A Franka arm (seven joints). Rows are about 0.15 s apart.
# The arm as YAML. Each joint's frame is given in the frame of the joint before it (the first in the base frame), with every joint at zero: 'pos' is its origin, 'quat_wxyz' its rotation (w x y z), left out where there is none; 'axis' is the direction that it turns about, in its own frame. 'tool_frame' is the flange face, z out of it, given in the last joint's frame.
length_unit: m
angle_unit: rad
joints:
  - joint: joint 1
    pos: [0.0, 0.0, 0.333]
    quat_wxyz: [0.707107, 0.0, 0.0, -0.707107]
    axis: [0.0, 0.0, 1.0]
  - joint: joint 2
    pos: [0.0, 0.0, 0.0]
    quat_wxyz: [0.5, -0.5, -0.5, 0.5]
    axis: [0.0, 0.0, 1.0]
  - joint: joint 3
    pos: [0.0, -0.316, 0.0]
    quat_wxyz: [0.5, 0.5, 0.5, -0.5]
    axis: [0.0, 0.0, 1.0]
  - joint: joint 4
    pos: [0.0, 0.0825, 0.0]
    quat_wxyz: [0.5, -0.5, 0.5, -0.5]
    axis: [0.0, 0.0, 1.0]
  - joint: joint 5
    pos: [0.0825, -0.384, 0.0]
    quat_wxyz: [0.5, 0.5, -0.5, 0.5]
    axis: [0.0, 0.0, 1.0]
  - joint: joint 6
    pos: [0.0, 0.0, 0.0]
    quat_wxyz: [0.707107, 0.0, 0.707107, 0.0]
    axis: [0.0, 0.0, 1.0]
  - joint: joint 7
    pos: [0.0, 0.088, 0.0]
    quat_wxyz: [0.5, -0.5, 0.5, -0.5]
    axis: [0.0, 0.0, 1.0]
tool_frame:
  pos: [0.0, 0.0, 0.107]
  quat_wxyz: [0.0, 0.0, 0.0, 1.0]
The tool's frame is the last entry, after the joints.
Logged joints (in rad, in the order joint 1, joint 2, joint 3, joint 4, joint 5, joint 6, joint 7), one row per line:
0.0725 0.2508 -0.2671 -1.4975 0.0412 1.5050 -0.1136
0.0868 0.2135 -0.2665 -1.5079 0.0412 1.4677 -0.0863
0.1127 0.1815 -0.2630 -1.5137 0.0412 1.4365 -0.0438
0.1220 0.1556 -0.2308 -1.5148 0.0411 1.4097 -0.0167
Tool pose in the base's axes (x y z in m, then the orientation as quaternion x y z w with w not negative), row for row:
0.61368 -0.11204 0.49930 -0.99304 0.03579 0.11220 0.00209
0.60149 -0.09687 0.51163 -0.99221 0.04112 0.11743 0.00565
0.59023 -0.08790 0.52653 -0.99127 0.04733 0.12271 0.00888
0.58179 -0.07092 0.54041 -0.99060 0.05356 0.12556 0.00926
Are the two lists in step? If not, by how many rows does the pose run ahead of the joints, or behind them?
The pose runs 1 row behind the joints: the pose in row i belongs to the joints in row i - 1.
